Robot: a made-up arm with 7 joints.
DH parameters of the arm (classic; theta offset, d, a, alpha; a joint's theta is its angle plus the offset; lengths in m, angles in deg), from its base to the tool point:
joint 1: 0 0.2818 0 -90
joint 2: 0 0 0 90
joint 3: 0 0.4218 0.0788 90
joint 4: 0 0 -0.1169 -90
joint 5: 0 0.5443 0 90
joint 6: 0 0 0.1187 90
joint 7: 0 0 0 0
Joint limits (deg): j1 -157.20..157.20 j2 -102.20..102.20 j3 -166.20..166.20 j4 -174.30..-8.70 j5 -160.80..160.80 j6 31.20..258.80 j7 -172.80..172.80
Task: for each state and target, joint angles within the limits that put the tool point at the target. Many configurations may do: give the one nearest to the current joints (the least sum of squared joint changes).
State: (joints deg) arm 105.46 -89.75 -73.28 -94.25 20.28 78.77 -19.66
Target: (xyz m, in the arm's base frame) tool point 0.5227 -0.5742 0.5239
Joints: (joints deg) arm 73.03 -100.73 -65.95 -103.84 20.22 71.97 -19.66
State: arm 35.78 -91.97 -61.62 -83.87 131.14 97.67 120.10
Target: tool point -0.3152 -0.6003 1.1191
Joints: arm 33.66 -55.05 -43.86 -46.32 131.62 86.71 120.10
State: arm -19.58 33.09 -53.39 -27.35 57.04 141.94 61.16
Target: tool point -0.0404 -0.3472 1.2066
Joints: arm -28.83 5.63 -62.84 -40.26 70.34 183.29 61.16
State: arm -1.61 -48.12 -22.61 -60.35 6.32 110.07 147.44
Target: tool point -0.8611 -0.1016 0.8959
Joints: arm -10.10 -80.60 -27.49 -56.42 6.83 113.05 147.44
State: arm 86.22 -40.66 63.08 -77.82 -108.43 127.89 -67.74
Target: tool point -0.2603 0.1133 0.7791
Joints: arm 91.11 -72.13 18.81 -134.15 -122.89 143.32 -67.74
